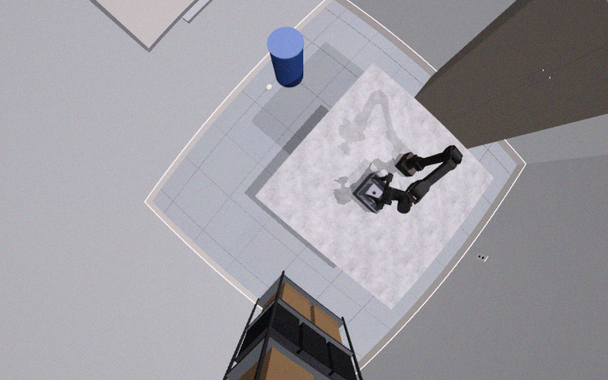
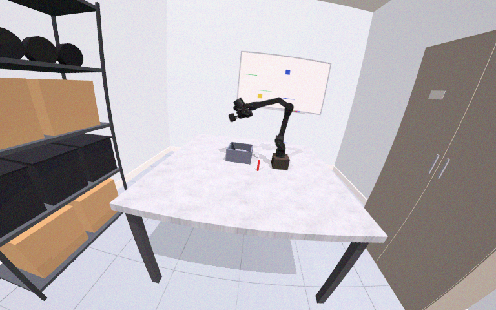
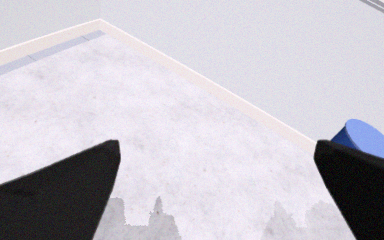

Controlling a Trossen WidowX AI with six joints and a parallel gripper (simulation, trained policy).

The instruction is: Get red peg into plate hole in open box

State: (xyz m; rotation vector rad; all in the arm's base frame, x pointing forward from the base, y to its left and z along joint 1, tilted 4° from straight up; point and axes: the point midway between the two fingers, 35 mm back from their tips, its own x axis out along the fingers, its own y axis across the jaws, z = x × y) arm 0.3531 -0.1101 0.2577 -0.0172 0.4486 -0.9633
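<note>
The red peg lies 24 cm behind my gripper tip, 28 cm to the left of it and 27 cm below it. Round my gripper tip: plate: 7 cm behind, 11 cm to the left, 26 cm below; grey box: 7 cm behind, 11 cm to the left, 28 cm below.
</note>
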